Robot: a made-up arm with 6 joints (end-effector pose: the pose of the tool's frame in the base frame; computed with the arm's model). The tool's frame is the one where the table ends. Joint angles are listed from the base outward.
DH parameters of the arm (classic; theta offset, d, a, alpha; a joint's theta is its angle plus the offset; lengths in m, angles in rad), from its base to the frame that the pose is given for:
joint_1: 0 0.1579 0 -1.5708
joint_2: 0.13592 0 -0.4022 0
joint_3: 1.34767 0 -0.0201 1.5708
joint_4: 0 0.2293 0 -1.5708
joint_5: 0 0 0.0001 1.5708
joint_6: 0 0.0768 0 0
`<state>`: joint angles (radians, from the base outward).
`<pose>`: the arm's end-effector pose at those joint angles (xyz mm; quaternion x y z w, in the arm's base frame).
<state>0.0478 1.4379 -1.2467 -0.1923 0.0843 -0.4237</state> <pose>306.5 13.4 541.9 -0.2458 0.7297 -0.1846 0.6108</pose>
Working (the frame after each row of the table, in the pose's form):
after joint_1: 0.0 0.0 157.9 -0.7069 -0.0169 0.0169 0.7069
after joint_2: 1.2 0.1 560.1 -0.5111 0.4887 0.5125 0.4871
after joint_3: 3.3 0.2 580.1 -0.0178 0.7427 0.0160 0.6692
after joint_4: 231.1 11.1 556.3 -0.5350 0.5557 0.4874 0.4092
after joint_5: 231.1 11.0 556.2 -0.0869 0.7650 -0.0520 0.6360

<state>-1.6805 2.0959 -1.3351 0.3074 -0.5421 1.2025</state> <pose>-68.1 -509.2 336.4 0.7564 -0.0536 -0.1279 0.6392</pose>
Working (the frame after each row of the table, in the pose's form):
after joint_1: 0.0 0.0 157.9 -0.4718 0.5267 -0.5267 0.4718
after joint_2: -27.0 -245.4 475.4 0.2658 0.6553 0.1925 0.6804
after joint_3: -28.4 -257.9 491.1 0.6711 0.6013 -0.3230 0.2894
after joint_4: -48.0 -436.0 348.1 0.2968 0.5419 0.1531 0.7712
after joint_5: -48.0 -436.0 348.0 0.6541 0.3837 -0.4671 0.4548

